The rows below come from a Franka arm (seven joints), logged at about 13 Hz.
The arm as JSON. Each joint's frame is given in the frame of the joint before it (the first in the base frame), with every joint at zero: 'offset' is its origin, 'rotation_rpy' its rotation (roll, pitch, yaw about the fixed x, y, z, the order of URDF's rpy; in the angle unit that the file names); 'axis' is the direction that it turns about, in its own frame. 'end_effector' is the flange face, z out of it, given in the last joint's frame.
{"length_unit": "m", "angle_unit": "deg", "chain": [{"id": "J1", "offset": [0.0, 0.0, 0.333], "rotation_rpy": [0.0, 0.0, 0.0], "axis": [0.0, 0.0, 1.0]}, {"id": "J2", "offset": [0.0, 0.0, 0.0], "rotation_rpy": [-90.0, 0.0, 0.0], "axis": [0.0, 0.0, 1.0]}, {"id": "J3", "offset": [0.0, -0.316, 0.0], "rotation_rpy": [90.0, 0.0, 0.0], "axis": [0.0, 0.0, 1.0]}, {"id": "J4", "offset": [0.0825, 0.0, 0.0], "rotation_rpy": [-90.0, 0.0, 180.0], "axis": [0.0, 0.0, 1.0]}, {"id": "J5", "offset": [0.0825, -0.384, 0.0], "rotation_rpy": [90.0, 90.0, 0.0], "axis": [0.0, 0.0, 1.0]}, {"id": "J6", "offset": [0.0, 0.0, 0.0], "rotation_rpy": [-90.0, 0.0, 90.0], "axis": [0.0, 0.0, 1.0]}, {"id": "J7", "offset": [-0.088, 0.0, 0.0], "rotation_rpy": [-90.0, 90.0, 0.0], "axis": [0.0, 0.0, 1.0]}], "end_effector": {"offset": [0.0, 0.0, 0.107], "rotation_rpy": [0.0, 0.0, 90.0]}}
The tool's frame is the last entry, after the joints.
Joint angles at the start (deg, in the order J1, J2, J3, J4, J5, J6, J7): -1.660 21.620 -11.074 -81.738 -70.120 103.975 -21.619
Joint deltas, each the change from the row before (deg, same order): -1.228 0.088 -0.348 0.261 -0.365 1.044 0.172; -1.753 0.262 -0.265 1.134 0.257 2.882 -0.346; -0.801 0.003 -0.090 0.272 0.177 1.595 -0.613; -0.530 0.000 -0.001 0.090 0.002 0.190 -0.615; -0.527 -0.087 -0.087 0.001 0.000 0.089 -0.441; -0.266 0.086 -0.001 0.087 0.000 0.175 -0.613
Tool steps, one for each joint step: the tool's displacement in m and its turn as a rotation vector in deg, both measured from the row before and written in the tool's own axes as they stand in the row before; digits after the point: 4 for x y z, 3 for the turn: -0.0058 0.0049 0.0144 -0.146 -0.458 0.712; -0.0059 0.0110 0.0146 -0.354 1.243 1.113; -0.0026 0.0041 0.0062 -0.180 0.841 -0.044; -0.0028 0.0014 0.0052 0.133 -0.249 -0.368; -0.0040 0.0014 0.0059 0.198 -0.419 -0.170; -0.0007 0.0004 0.0027 0.037 -0.064 -0.534
